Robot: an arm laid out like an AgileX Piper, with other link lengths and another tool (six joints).
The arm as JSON. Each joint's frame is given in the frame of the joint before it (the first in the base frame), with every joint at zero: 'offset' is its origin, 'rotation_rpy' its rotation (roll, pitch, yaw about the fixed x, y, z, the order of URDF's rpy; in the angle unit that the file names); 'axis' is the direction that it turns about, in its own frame. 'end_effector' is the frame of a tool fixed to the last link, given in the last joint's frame.
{
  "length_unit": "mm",
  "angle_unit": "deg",
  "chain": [
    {
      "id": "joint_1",
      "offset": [
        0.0,
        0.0,
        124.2
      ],
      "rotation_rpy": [
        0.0,
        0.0,
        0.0
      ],
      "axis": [
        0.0,
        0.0,
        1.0
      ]
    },
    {
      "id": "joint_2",
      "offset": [
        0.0,
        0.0,
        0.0
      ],
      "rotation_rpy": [
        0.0,
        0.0,
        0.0
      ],
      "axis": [
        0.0,
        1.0,
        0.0
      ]
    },
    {
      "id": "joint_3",
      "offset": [
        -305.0,
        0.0,
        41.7
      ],
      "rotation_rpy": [
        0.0,
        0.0,
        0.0
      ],
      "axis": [
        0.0,
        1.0,
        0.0
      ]
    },
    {
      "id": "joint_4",
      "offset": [
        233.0,
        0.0,
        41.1
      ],
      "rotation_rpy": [
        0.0,
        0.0,
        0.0
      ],
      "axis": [
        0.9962,
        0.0,
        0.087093
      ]
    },
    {
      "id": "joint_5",
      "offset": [
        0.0,
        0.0,
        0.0
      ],
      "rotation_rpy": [
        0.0,
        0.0,
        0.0
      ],
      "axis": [
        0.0,
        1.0,
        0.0
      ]
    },
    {
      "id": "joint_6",
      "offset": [
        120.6,
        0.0,
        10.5
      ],
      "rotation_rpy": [
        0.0,
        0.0,
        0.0
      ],
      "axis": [
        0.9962,
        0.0,
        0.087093
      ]
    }
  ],
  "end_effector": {
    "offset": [
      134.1,
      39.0,
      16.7
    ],
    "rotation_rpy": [
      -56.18,
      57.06,
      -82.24
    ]
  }
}
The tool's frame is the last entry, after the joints.
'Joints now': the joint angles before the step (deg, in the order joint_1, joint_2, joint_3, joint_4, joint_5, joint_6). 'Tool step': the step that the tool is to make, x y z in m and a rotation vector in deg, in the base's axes. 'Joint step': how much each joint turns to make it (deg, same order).
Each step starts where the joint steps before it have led.
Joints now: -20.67, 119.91, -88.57, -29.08, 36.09, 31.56
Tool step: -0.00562, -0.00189, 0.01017, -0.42, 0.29, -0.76
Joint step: -0.01, -1.35, -0.14, -0.11, 1.85, -0.01
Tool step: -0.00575, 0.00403, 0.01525, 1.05, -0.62, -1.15
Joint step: 0.01, -2.22, 0.00, 2.11, 2.05, -0.70
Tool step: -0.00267, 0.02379, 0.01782, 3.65, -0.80, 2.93
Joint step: 0.03, -3.05, -0.01, 8.33, 1.74, -7.83
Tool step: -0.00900, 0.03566, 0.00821, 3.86, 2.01, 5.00
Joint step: 1.10, -2.41, 0.01, 7.72, 4.25, -8.54
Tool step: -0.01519, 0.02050, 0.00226, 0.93, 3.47, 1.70
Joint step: 1.82, -1.62, 0.20, 0.49, 4.95, -1.02
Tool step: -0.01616, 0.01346, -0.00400, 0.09, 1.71, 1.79
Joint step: 1.00, -2.34, 3.89, -0.10, -0.01, -0.84
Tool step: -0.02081, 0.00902, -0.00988, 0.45, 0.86, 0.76
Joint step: 0.09, -3.02, 6.65, 0.12, -2.76, -0.26
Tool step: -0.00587, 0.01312, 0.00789, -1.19, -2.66, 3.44
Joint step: 1.06, -3.86, 5.01, 0.00, -4.34, -1.79
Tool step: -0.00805, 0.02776, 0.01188, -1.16, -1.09, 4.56
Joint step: 3.55, -3.96, 3.09, -0.63, -0.57, -0.75
